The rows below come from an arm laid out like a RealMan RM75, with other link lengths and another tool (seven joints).
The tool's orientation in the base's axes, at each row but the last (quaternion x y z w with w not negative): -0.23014 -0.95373 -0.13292 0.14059; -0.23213 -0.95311 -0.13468 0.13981; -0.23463 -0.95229 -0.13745 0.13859; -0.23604 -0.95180 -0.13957 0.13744; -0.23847 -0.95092 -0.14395 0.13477; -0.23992 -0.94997 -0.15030 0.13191; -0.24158 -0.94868 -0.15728 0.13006; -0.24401 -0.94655 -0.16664 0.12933; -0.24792 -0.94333 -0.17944 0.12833; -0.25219 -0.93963 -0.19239 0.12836; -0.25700 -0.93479 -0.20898 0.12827; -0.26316 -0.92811 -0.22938 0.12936; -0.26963 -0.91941 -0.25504 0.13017
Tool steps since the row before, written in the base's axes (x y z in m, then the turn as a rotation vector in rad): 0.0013 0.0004 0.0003 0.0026 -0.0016 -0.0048; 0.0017 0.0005 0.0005 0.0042 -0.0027 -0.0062; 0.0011 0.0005 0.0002 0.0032 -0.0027 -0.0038; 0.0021 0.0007 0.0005 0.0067 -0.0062 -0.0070; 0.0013 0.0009 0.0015 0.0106 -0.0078 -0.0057; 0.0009 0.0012 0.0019 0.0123 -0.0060 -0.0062; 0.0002 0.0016 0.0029 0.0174 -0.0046 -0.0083; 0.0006 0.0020 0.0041 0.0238 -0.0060 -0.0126; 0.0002 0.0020 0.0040 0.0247 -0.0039 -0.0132; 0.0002 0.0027 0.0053 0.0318 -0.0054 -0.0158; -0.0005 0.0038 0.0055 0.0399 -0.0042 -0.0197; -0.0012 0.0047 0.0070 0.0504 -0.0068 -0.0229; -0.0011 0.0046 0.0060 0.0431 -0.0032 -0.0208
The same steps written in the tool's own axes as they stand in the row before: -0.0009 0.0010 -0.0004 -0.0044 -0.0010 0.0034; -0.0011 0.0013 -0.0006 -0.0067 -0.0015 0.0040; -0.0007 0.0010 -0.0002 -0.0051 -0.0015 0.0020; -0.0013 0.0017 -0.0006 -0.0105 -0.0034 0.0031; -0.0002 0.0017 -0.0013 -0.0141 -0.0026 0.0006; 0.0003 0.0019 -0.0015 -0.0150 -0.0003 0.0014; 0.0014 0.0021 -0.0021 -0.0194 0.0029 0.0030; 0.0017 0.0030 -0.0031 -0.0268 0.0039 0.0053; 0.0020 0.0028 -0.0028 -0.0269 0.0059 0.0066; 0.0028 0.0038 -0.0036 -0.0343 0.0076 0.0072; 0.0039 0.0045 -0.0030 -0.0419 0.0116 0.0101; 0.0055 0.0054 -0.0036 -0.0529 0.0143 0.0103; 0.0051 0.0051 -0.0024 -0.0446 0.0136 0.0113
